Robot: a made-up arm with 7 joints. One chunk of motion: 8 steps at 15 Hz.
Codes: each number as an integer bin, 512 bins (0 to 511) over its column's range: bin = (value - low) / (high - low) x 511, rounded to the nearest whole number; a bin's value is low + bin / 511 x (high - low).
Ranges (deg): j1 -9..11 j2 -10..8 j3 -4..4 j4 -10..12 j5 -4..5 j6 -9..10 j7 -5..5
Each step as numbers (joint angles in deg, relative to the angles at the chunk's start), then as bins.
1 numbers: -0.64 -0.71 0.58 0.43 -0.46 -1.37 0.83
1 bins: 214 264 293 242 201 205 298
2 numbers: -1.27 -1.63 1.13 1.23 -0.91 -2.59 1.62
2 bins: 198 238 328 261 175 172 338
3 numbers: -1.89 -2.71 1.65 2.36 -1.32 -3.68 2.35
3 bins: 182 207 361 287 152 143 376
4 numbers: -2.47 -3.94 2.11 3.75 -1.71 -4.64 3.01
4 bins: 167 172 390 319 130 117 409
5 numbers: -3.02 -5.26 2.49 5.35 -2.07 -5.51 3.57
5 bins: 153 135 415 357 110 94 438
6 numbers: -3.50 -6.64 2.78 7.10 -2.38 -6.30 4.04
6 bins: 141 95 433 397 92 73 462
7 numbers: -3.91 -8.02 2.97 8.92 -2.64 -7.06 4.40
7 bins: 130 56 445 439 77 52 480
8 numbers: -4.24 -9.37 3.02 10.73 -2.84 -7.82 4.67
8 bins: 122 18 448 482 66 32 494
